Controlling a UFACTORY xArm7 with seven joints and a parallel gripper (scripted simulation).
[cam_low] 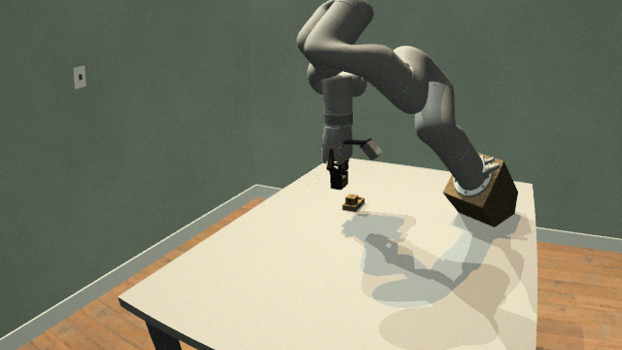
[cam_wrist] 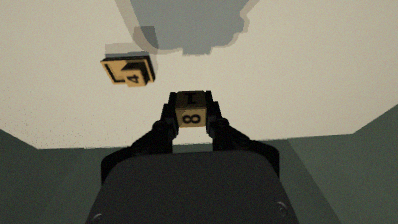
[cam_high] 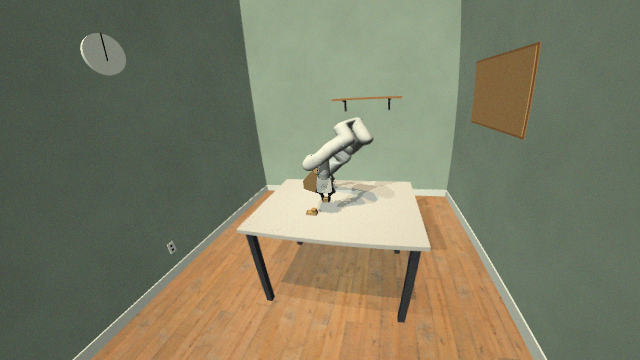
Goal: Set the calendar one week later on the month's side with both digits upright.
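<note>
The digit cube lies 1 cm below my hand. Also, from my hand: wooden calendar tray: 11 cm to the right, 11 cm below.
</note>
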